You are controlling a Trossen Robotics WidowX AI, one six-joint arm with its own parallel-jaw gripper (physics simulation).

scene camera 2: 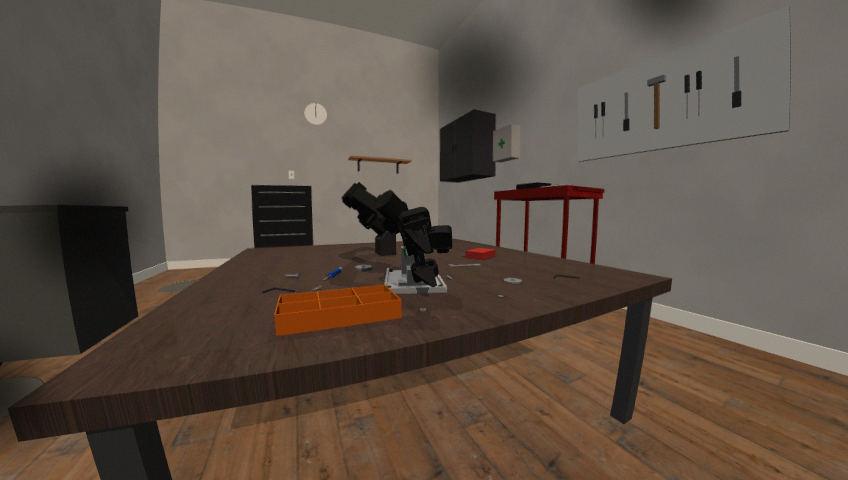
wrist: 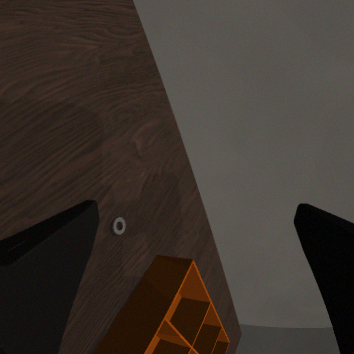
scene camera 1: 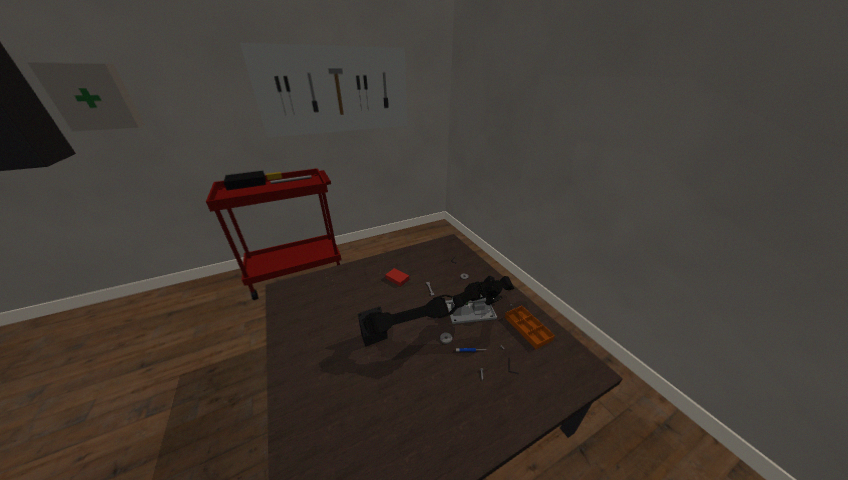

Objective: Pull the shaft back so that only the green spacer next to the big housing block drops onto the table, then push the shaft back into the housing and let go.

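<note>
The light grey housing block stands on a pale base plate on the table. A sliver of green shows at the top of the housing in the second scene view, partly behind the arm; which spacer it belongs to I cannot tell. The shaft cannot be made out. My gripper is open and empty, its fingers wide apart in the wrist view. In the second scene view it hangs in front of the housing and hides part of it. The housing does not show in the wrist view.
An orange compartment tray stands near the base plate. A small washer lies near it. A blue screwdriver, a grey ring and a red box are on the table.
</note>
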